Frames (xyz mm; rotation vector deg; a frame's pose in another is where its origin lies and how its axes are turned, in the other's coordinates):
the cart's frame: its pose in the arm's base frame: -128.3 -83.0 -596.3 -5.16 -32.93 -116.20
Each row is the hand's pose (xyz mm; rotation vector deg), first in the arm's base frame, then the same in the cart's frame.
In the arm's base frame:
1: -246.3 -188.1 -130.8 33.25 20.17 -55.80
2: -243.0 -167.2 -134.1 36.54 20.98 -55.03
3: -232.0 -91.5 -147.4 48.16 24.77 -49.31
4: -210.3 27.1 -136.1 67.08 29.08 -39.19
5: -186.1 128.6 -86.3 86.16 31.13 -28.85
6: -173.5 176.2 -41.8 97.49 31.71 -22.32
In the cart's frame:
1: 282.8 110.1 386.7 -10.26 65.77 51.24
2: 263.3 103.4 392.3 -9.14 69.01 50.50
3: 192.6 77.5 411.4 -5.24 81.71 50.06
4: 89.1 52.3 469.0 3.21 101.65 47.86
5: 9.6 49.9 552.8 14.18 120.29 42.79
6: -22.1 57.4 610.7 21.55 130.86 38.54

